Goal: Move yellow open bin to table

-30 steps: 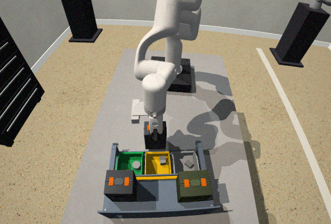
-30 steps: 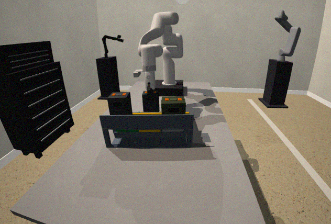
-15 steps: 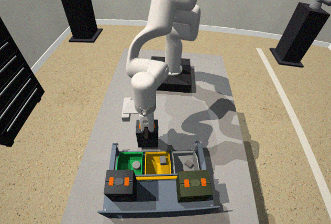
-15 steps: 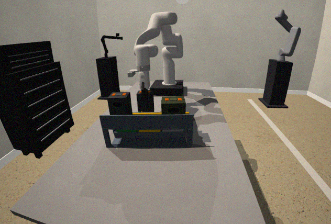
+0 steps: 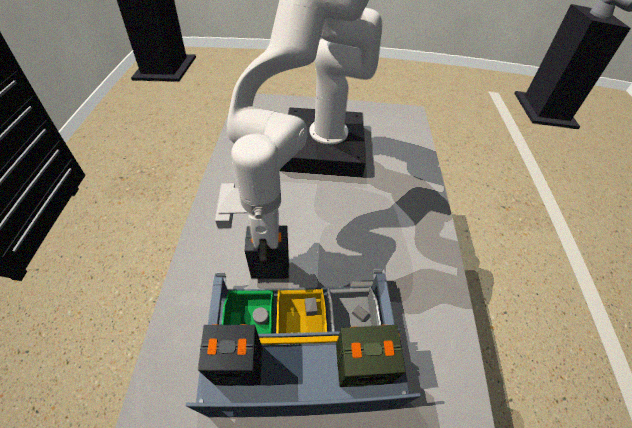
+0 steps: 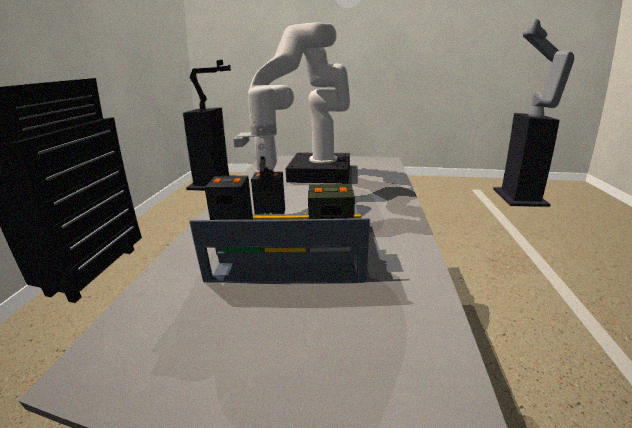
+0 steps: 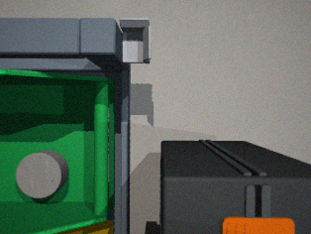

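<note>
My hand is 15 cm short of the yellow open bin, 9 cm to the right of it and 8 cm above it. The rest, counted from my hand: green bin: 16 cm ahead, 8 cm below, 2 cm to the right; grey shelf: 17 cm ahead, 9 cm to the left, 6 cm below; yellow bar: 20 cm ahead, 10 cm to the left, 2 cm below.
</note>
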